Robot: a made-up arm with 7 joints. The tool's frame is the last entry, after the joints. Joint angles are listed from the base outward. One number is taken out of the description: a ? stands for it. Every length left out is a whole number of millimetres.
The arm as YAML. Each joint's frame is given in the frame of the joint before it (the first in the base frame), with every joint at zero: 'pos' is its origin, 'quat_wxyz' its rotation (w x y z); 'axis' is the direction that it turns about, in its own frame. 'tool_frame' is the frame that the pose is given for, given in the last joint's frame.
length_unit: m
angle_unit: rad
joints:
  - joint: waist
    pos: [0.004, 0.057, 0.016]
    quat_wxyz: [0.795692, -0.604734, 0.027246, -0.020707]
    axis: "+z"
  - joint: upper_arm
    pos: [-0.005, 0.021, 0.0]
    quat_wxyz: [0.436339, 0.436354, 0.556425, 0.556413]
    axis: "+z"
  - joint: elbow
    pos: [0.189, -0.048, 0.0]
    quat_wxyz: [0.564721, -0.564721, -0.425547, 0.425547]
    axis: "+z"
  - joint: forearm
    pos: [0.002, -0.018, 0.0]
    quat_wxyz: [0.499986, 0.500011, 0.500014, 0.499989]
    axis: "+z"
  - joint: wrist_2
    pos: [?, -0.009, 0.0]
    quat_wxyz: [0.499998, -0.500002, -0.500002, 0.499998]
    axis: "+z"
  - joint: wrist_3
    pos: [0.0, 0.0, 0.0]
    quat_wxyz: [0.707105, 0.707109, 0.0, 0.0]
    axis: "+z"
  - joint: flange
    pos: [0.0, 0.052, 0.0]
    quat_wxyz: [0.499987, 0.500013, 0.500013, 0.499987]
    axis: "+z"
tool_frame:
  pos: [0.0, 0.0, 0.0]
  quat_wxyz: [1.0, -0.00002, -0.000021, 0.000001]
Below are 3 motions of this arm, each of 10 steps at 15 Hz.
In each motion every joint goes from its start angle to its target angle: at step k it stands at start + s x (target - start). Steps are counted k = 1, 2, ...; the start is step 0. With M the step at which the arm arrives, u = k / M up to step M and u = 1 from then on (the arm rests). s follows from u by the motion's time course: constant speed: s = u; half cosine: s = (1 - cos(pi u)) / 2; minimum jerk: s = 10 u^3 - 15 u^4 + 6 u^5.
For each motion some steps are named. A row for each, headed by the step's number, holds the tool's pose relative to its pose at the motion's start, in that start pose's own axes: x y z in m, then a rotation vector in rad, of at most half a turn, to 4 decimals.
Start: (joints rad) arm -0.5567 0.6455 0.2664 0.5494 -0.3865 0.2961 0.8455
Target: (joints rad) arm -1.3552 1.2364 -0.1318 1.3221 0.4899 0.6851 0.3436
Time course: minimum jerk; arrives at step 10
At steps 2, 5, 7, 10:
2: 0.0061 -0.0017 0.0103 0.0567 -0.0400 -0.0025
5: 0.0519 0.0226 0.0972 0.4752 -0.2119 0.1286
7: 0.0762 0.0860 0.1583 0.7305 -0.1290 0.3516
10: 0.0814 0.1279 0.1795 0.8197 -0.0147 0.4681

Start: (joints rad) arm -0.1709 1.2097 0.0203 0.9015 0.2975 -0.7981 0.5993
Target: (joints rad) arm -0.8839 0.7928 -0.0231 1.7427 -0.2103 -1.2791 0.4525
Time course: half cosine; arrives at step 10
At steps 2, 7, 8, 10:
2: 0.0032 -0.0062 -0.0001 -0.0771 0.0410 0.0587
7: 0.0421 -0.0569 0.0370 -0.6104 0.2214 0.4749
8: 0.0504 -0.0632 0.0488 -0.6820 0.2356 0.5335
10: 0.0578 -0.0677 0.0602 -0.7396 0.2454 0.5815

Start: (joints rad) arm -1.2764 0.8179 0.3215 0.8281 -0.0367 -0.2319 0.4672
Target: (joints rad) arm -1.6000 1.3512 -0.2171 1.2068 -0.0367 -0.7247 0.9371
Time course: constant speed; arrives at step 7
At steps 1, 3, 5, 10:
1: 0.0137 0.0067 0.0141 0.0345 -0.1047 0.0585
3: 0.0382 0.0276 0.0409 0.0982 -0.3074 0.1864
5: 0.0580 0.0583 0.0660 0.1570 -0.4992 0.3256
10: 0.0715 0.0983 0.0893 0.2136 -0.6777 0.4722

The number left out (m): -0.148
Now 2 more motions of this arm.
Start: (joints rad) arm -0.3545 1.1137 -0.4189 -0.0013 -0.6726 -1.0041 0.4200
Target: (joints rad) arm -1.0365 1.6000 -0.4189 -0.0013 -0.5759 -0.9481 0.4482
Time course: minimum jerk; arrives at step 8
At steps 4, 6, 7, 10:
4: 0.0929 0.0155 0.0539 0.2198 -0.3269 -0.1826
6: 0.1450 0.0222 0.1218 0.4307 -0.5894 -0.2626
7: 0.1531 0.0231 0.1390 0.4807 -0.6469 -0.2718
10: 0.1544 0.0232 0.1422 0.4900 -0.6574 -0.2731

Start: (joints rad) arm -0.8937 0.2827 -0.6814 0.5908 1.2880 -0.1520 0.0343
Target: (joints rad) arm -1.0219 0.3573 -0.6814 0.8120 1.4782 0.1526 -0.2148
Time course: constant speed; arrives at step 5
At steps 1, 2, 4, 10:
1: -0.0003 -0.0025 -0.0136 0.0575 0.0848 -0.0853
2: -0.0013 -0.0042 -0.0273 0.1120 0.1726 -0.1673
4: -0.0056 -0.0053 -0.0550 0.2115 0.3568 -0.3213
10: -0.0088 -0.0047 -0.0687 0.2562 0.4528 -0.3928

